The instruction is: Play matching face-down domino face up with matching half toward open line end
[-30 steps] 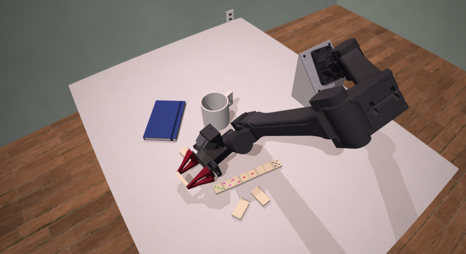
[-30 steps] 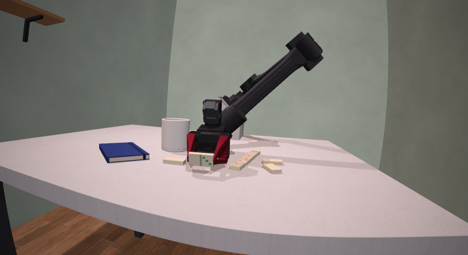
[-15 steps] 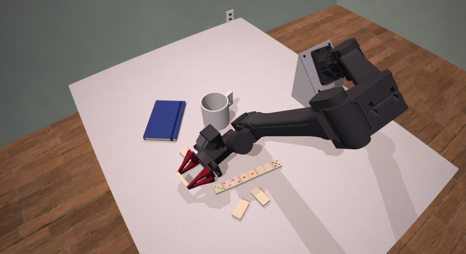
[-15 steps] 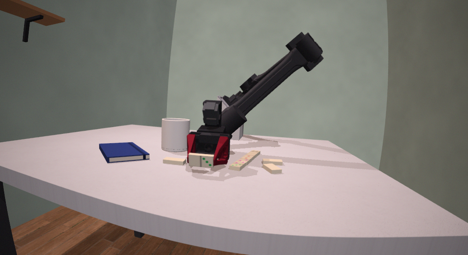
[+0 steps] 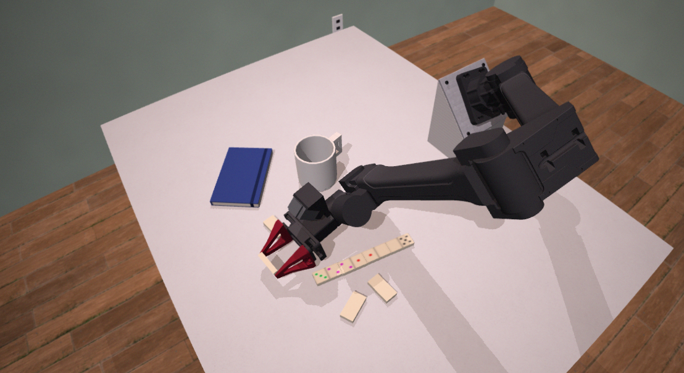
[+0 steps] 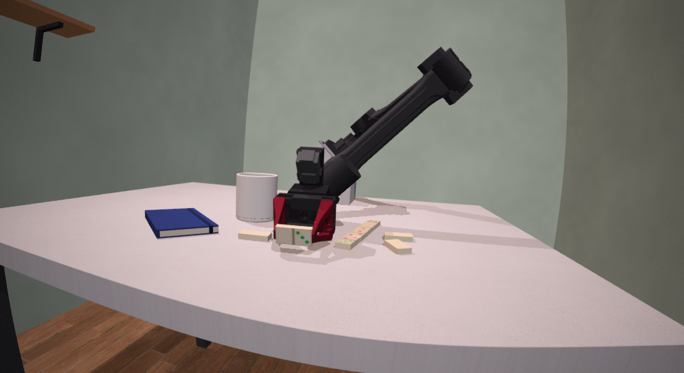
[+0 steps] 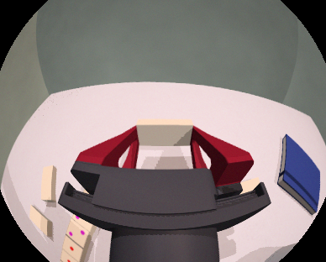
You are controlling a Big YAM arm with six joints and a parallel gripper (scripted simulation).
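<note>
My gripper is now right at the domino. Round my hand: white mug (200 mm behind, 170 mm to the right, 10 mm above); blue notebook (50 mm behind, 260 mm to the right, 20 mm below).
</note>
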